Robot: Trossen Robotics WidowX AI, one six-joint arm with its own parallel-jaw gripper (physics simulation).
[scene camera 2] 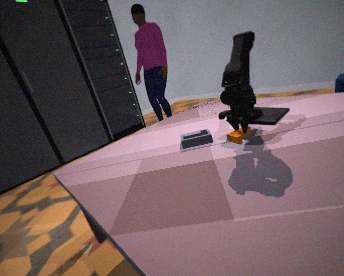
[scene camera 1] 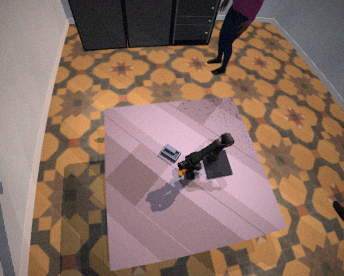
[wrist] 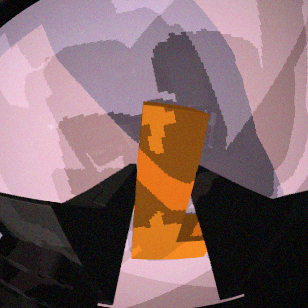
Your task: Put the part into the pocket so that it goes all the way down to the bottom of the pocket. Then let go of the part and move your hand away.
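Where they show: gripper, fingertip midpoint: [scene camera 2: 241, 133] [scene camera 1: 188, 171] [wrist: 162, 170]; arm's base, link origin: [scene camera 1: 210, 158].
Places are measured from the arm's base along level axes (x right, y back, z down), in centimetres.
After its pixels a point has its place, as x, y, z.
The orange L-shaped part [scene camera 1: 181, 173] @(-3.6, -28.2, -0.7) [scene camera 2: 234, 137] @(-2.8, -29.9, -0.3) [wrist: 170, 137] @(-4.6, -19.9, -0.7) is at table level or very close to it; the frames do not show whether its underside touches. My gripper [scene camera 1: 185, 171] @(-3.5, -22.3, 1.1) [scene camera 2: 240, 130] @(-3.5, -22.3, 1.1) [wrist: 162, 170] @(-3.5, -22.3, 1.1) points down and is shut on the part, with one finger against each long side. In the wrist view the part's long end extends beyond the fingertips, and its short foot lies between the fingers, partly hidden by the right one. The grey block with the dark pocket [scene camera 1: 165, 155] @(15.0, -34.4, 0.1) [scene camera 2: 197, 142] @(13.2, -32.8, 1.2) stands apart from the part, to its left in both scene views. The block does not show in the wrist view.
The arm's dark base plate [scene camera 1: 220, 170] @(-11.9, 3.0, 0.8) [scene camera 2: 276, 115] @(-14.1, -0.5, 0.9) lies on the pink table top [scene camera 1: 135, 225] @(-26.9, -72.1, 2.3) [scene camera 2: 280, 240] @(-23.5, -70.3, 2.4), behind the gripper in scene camera 2. Dark cabinets [scene camera 1: 147, 22] [scene camera 2: 45, 75] and a standing person [scene camera 1: 229, 37] [scene camera 2: 151, 47] are beyond the table.
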